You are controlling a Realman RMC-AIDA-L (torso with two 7-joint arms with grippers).
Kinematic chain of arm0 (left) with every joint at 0, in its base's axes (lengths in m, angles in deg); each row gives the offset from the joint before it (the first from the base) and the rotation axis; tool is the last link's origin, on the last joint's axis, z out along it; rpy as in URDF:
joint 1: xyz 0 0 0.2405 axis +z
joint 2: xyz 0 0 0 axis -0.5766 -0.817 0
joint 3: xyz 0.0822 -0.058 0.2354 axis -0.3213 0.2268 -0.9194
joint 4: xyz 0 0 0 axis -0.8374 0.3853 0.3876
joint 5: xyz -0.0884 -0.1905 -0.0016 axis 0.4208 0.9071 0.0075
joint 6: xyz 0 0 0 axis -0.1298 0.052 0.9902
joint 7: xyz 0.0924 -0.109 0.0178 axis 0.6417 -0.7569 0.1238
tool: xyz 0 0 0 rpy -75.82 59.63 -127.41
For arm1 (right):
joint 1: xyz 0 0 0.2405 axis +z
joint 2: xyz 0 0 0 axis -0.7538 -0.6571 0
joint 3: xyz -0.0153 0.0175 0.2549 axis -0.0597 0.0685 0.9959
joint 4: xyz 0 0 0 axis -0.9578 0.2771 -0.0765
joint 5: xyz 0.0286 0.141 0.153 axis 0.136 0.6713 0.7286
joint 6: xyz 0 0 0 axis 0.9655 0.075 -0.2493
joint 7: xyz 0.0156 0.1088 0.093 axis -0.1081 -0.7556 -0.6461
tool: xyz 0 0 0 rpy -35.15 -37.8 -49.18
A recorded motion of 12 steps. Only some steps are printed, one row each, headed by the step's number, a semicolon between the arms.
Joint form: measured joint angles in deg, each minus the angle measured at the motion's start. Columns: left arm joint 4, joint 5, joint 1, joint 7, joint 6, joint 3, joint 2; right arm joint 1, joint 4, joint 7, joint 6, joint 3, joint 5, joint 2.
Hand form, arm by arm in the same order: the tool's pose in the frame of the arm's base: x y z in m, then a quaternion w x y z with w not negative. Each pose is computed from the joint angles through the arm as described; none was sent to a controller.
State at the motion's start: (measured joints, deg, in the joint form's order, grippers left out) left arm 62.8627 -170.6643 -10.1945 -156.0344 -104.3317 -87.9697 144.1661; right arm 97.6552 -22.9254 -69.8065 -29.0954 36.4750 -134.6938 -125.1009
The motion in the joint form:
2: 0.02 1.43 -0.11 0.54 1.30 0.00 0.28; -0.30 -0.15 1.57 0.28 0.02 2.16 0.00
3: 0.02 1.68 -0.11 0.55 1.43 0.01 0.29; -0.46 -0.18 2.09 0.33 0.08 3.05 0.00
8: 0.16 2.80 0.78 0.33 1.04 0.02 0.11; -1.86 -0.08 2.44 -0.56 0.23 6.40 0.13
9: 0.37 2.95 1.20 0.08 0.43 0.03 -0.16; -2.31 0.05 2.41 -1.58 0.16 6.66 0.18
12: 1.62 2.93 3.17 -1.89 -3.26 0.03 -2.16; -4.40 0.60 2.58 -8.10 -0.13 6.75 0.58
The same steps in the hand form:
2: -0.3031 0.4446 0.0234 0.43600 -0.60121 -0.57379 -0.34527; 0.2673 0.4567 -0.0094 0.42019 -0.72402 0.47722 0.26741
3: -0.3033 0.4447 0.0237 0.43678 -0.59929 -0.57453 -0.34640; 0.2684 0.4566 -0.0084 0.42274 -0.72064 0.47824 0.27066
8: -0.3093 0.4409 0.0259 0.43704 -0.58910 -0.58094 -0.35280; 0.2764 0.4526 -0.0029 0.42654 -0.70133 0.49167 0.29062
9: -0.3116 0.4391 0.0271 0.43454 -0.58731 -0.58295 -0.35555; 0.2774 0.4507 -0.0021 0.42305 -0.70179 0.49116 0.29545
12: -0.3224 0.4313 0.0366 0.41856 -0.58233 -0.59100 -0.36935; 0.2783 0.4405 0.0005 0.39719 -0.71628 0.47771 0.31779

